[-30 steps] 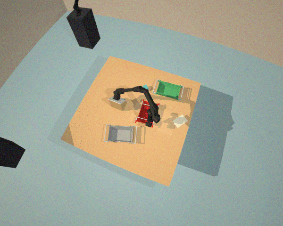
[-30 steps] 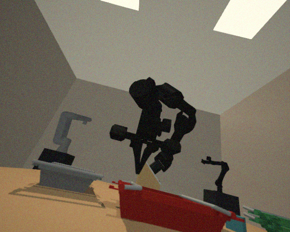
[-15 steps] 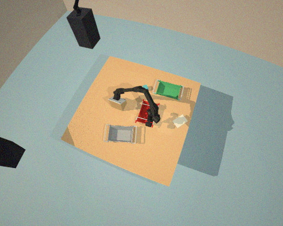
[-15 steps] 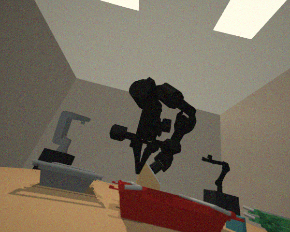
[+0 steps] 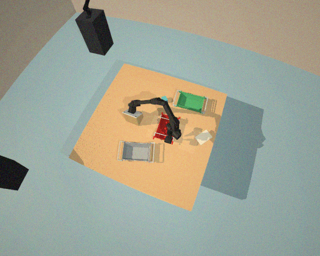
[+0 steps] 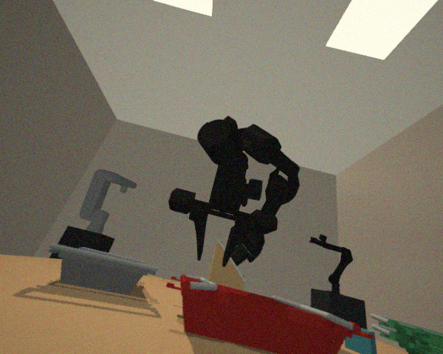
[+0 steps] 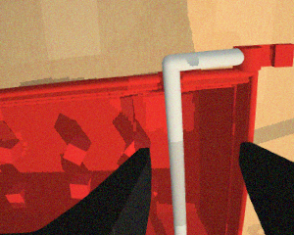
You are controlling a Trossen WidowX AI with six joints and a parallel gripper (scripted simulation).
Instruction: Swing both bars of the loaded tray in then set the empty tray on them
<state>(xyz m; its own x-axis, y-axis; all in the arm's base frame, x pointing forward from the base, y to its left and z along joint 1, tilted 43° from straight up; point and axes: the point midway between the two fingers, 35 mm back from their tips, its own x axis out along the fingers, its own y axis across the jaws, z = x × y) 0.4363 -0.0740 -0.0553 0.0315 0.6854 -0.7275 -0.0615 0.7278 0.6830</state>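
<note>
Now: gripper tip 250 mm past the grey tray, 240 mm to the left of it and 50 mm above it. The rest, counted from my gripper tip: teal block 210 mm behind, 400 mm to the left, 70 mm below; then flat piece 300 mm ahead, 140 mm to the left, 90 mm below.
</note>
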